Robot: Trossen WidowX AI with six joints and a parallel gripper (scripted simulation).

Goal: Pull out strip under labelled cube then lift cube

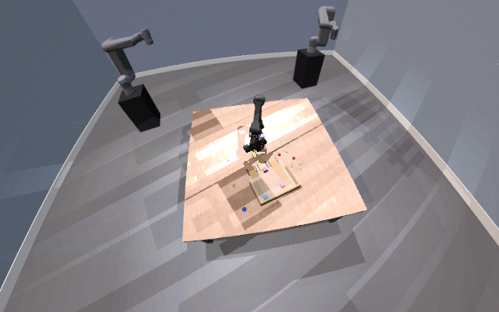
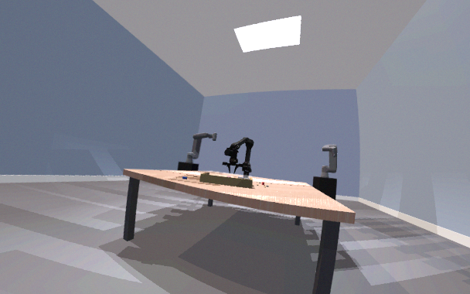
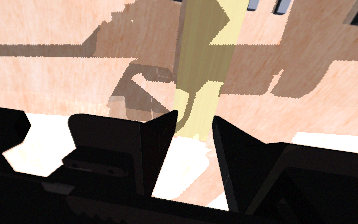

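Right now my gripper tip is 70 mm short of the yellow-olive strip, 10 mm to the right of it and 40 mm above it. Also, from my gripper tip: blue dot (410 mm ahead, 230 mm to the right, 40 mm below).
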